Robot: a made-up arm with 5 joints.
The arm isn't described. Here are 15 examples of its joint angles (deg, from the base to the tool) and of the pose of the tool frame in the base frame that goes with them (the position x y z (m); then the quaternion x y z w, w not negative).
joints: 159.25 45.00 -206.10 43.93 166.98
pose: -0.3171 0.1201 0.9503 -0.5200 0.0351 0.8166 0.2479
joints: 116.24 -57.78 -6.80 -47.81 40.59
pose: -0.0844 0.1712 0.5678 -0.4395 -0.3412 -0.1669 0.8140
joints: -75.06 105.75 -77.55 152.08 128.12
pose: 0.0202 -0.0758 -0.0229 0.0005 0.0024 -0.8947 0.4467
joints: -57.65 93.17 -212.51 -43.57 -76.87
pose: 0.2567 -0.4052 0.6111 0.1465 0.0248 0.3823 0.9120
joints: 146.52 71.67 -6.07 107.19 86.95
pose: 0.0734 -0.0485 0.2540 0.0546 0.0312 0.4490 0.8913
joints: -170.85 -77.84 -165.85 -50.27 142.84
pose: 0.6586 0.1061 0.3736 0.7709 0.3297 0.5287 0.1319
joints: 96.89 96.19 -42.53 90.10 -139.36
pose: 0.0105 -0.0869 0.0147 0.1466 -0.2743 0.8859 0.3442
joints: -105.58 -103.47 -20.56 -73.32 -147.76
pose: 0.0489 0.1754 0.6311 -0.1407 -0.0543 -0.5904 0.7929
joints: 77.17 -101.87 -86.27 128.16 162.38
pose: -0.0584 -0.2562 0.6447 -0.6375 0.5863 0.2482 0.4339
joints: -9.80 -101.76 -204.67 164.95 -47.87
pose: -0.5031 0.0869 0.2022 0.3118 0.1076 0.8270 0.4553
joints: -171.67 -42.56 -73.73 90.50 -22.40
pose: -0.2410 -0.0353 0.7076 0.2583 -0.9399 -0.0273 0.2215
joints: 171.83 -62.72 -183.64 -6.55 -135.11
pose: 0.6943 -0.0997 0.5029 -0.5316 0.2654 -0.7634 0.2534
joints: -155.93 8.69 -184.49 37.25 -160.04
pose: -0.0501 -0.0224 1.0723 0.3537 0.0127 -0.8671 0.3506
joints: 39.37 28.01 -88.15 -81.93 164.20
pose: 0.3900 0.3200 0.5912 -0.1505 0.2880 0.1932 0.9258
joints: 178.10 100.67 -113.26 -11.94 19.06
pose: -0.5483 0.0182 -0.1665 -0.1777 -0.9609 0.0317 0.2101
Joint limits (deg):
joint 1: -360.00..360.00
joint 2: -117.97..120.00
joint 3: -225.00..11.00
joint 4: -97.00..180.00
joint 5: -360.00..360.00
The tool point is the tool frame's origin. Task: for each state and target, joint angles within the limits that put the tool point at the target. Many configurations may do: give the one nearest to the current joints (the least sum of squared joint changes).
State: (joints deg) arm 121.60 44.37 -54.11 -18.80 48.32
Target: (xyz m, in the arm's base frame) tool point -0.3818 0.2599 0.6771
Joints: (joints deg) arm 145.76 -3.87 -65.97 -34.15 48.32
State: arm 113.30 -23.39 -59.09 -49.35 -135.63
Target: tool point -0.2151 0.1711 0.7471
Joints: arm 141.50 -28.28 -50.40 -53.75 -135.63
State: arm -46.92 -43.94 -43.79 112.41 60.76
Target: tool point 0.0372 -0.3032 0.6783
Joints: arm -83.01 -32.69 -75.97 89.57 60.76
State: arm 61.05 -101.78 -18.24 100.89 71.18
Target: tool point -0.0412 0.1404 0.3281
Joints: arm 106.35 -89.81 0.56 84.95 71.18
